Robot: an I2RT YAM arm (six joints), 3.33 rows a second.
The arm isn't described. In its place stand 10 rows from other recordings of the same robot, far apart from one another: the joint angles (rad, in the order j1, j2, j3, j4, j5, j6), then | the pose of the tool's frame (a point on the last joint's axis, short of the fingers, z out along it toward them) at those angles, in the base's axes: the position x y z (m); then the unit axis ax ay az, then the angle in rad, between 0 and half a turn.
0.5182, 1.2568, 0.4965, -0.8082, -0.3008, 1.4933 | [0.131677, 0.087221, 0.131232, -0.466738, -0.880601, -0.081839, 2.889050]
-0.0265, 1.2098, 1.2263, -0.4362, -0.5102, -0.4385 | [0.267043, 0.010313, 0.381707, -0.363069, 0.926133, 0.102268, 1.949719]
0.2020, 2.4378, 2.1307, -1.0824, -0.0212, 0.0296 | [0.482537, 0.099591, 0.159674, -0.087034, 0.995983, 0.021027, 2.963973]
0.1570, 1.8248, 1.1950, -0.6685, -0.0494, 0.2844 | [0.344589, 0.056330, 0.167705, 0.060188, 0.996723, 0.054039, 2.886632]
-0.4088, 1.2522, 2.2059, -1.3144, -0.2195, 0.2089 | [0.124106, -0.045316, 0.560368, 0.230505, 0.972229, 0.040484, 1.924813]
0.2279, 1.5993, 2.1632, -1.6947, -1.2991, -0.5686 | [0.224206, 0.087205, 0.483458, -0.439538, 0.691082, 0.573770, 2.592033]
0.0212, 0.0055, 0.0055, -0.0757, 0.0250, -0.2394 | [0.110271, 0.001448, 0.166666, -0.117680, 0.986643, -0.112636, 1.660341]
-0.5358, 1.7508, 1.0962, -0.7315, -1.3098, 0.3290 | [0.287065, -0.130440, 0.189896, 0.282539, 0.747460, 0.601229, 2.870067]
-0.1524, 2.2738, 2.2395, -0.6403, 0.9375, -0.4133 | [0.501547, -0.106066, 0.307093, 0.092599, 0.851400, -0.516278, 2.620679]
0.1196, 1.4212, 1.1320, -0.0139, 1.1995, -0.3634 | [0.317247, 0.004712, 0.336248, 0.183324, 0.803875, -0.565842, 2.252700]
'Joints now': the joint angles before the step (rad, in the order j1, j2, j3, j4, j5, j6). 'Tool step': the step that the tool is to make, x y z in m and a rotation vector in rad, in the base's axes. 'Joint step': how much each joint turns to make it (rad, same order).
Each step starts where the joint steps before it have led.
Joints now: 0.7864, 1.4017, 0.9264, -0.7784, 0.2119, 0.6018
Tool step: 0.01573, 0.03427, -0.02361, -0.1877, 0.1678, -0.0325
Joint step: 0.0477, 0.2663, 0.1797, -0.1827, 0.0222, 0.0790
